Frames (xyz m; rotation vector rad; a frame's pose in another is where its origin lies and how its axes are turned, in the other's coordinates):
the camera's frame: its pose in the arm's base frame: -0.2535 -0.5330 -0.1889 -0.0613 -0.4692 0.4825
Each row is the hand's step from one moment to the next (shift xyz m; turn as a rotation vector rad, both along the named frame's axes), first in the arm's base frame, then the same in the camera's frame.
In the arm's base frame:
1: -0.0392 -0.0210 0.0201 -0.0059 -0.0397 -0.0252
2: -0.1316 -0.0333 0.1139 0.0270 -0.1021 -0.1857
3: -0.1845 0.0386 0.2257 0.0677 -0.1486 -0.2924
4: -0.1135 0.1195 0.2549 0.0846 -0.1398 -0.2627
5: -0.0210 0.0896 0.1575 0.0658 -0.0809 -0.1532
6: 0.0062 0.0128 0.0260 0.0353 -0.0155 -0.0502
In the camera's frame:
1: -0.0319 -0.0050 0.0366 -0.0335 -0.0285 -0.0178
2: -0.0704 0.0086 0.1624 -0.1039 -0.0714 -0.1725
3: -0.0317 0.0767 0.2821 -0.1383 -0.1125 -0.2835
4: 0.0733 0.1128 0.2721 -0.1086 -0.1170 -0.2650
5: 0.0910 0.0624 0.1453 -0.0501 -0.0748 -0.1620
6: 0.0217 0.0044 0.0197 -0.0006 -0.0207 -0.0598

